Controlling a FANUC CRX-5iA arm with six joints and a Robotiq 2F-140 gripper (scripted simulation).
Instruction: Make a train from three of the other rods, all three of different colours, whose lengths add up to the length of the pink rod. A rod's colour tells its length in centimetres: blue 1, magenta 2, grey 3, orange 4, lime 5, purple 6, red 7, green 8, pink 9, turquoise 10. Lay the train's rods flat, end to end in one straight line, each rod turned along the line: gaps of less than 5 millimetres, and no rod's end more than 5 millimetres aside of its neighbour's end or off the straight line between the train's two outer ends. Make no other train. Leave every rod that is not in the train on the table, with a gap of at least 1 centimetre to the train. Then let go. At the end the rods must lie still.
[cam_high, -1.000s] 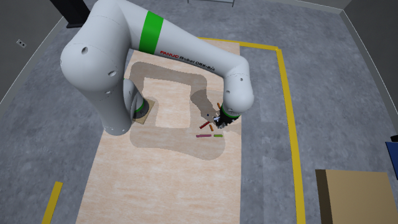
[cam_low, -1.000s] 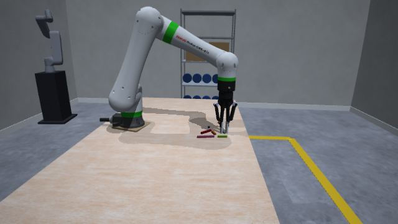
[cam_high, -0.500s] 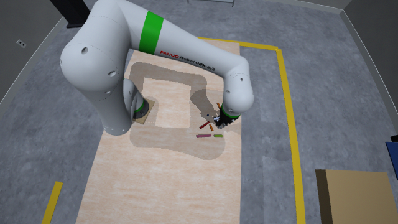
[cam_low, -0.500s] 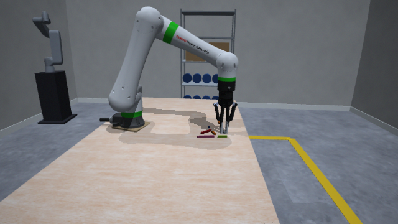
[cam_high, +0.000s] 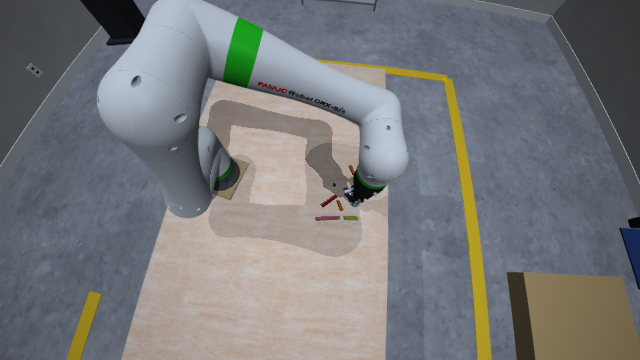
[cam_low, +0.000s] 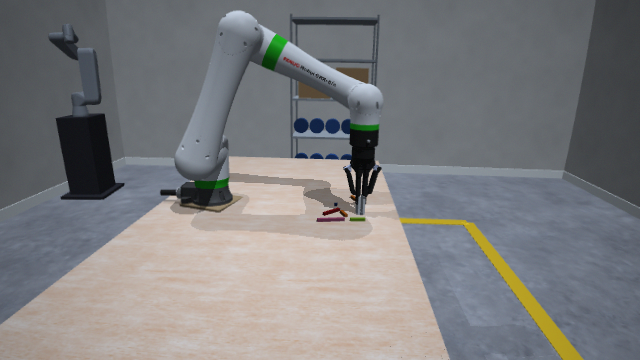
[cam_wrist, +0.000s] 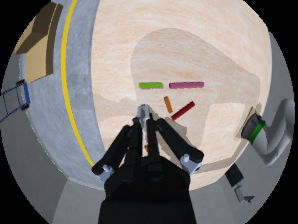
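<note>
The grey rod lies 3 cm below my hand. Also, from my hand: lime rod 2 cm behind, 6 cm to the right, 3 cm below; then blue rod 8 cm behind, 7 cm to the left, 3 cm below; then red rod 10 cm behind, 1 cm to the left, 3 cm below.
</note>
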